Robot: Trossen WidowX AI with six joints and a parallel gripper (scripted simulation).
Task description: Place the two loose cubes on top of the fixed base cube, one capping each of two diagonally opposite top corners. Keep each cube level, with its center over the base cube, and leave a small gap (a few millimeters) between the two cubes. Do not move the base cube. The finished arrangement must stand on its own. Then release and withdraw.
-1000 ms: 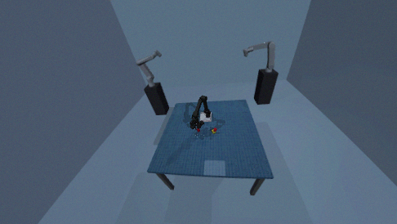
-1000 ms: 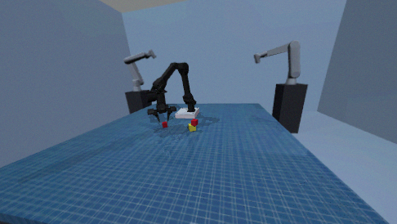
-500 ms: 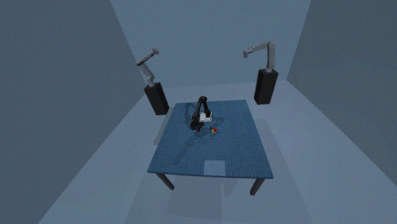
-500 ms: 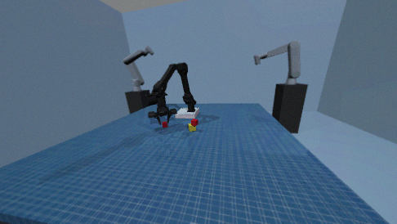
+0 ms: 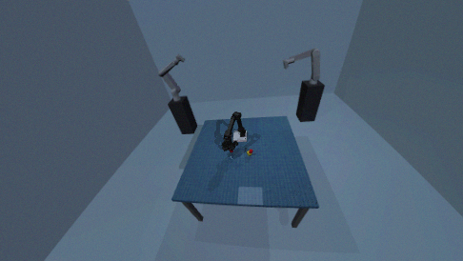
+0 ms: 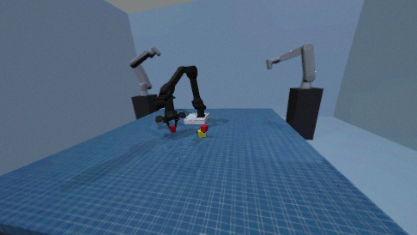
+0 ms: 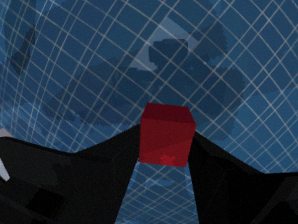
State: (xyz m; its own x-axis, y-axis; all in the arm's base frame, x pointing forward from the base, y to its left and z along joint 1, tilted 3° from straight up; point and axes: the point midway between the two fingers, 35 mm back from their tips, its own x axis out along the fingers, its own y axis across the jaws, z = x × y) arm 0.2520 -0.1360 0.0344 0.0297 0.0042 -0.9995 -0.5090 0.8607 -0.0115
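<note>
The red cube lies 230 mm to the left of my gripper tip, 50 mm ahead of it and 30 mm above it. Also, from my gripper tip: yellow base cube (210 mm to the left, 40 mm ahead, 10 mm below).
</note>
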